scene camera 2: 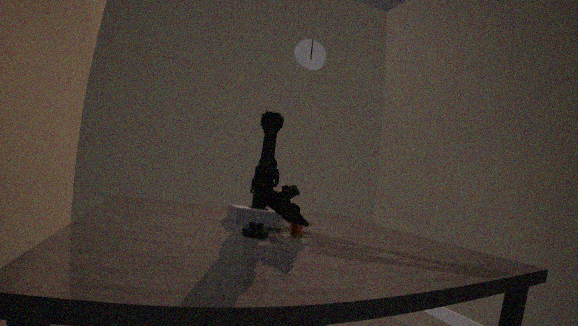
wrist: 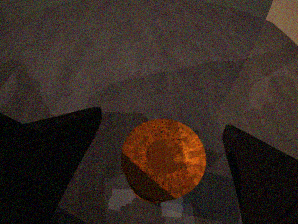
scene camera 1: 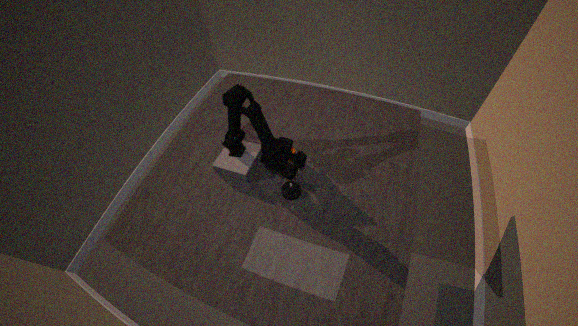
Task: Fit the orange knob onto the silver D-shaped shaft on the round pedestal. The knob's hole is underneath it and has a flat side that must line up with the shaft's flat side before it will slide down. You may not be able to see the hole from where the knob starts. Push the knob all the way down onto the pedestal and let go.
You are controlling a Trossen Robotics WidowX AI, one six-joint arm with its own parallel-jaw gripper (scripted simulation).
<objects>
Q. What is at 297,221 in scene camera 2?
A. My gripper.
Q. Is my gripper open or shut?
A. Open.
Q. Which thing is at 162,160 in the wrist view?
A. An orange knob.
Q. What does my gripper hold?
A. Nothing.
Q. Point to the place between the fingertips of my gripper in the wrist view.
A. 164,122
</objects>
